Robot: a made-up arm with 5 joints.
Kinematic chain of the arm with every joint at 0, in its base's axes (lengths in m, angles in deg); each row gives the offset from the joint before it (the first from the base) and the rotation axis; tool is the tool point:
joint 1: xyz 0 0 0.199 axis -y
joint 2: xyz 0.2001 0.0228 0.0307 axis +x
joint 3: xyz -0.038 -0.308 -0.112 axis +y
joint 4: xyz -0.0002 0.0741 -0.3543 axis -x
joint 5: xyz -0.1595 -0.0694 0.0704 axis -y
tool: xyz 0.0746 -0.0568 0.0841
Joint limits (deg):
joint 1: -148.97..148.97
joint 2: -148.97..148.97
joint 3: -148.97..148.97
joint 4: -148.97..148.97
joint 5: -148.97..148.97
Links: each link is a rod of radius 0.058 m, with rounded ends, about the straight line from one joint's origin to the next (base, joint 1, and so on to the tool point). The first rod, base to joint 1, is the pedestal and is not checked.
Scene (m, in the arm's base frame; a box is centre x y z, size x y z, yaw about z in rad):
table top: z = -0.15
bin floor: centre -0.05 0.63 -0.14 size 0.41 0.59 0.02 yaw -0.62
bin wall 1: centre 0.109 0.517 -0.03 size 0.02 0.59 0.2 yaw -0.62
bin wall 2: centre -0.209 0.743 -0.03 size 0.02 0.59 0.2 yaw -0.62
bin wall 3: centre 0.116 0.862 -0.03 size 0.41 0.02 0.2 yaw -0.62
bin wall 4: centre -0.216 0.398 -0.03 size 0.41 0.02 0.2 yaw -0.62
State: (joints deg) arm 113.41 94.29 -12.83 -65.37 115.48
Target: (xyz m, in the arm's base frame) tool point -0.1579 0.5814 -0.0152
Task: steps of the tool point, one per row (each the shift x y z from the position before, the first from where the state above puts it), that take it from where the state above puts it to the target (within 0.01 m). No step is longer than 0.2 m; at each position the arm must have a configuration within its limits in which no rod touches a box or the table.
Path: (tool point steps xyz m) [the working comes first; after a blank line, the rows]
Joints at the target: 94.02 144.85 14.51 -53.35 125.61
Straight joint move there: clear.

1: -0.1007 0.0307 -0.1213
2: -0.1143 -0.0029 -0.0969
3: -0.1157 -0.0313 -0.0696
4: -0.1070 -0.0521 -0.0430

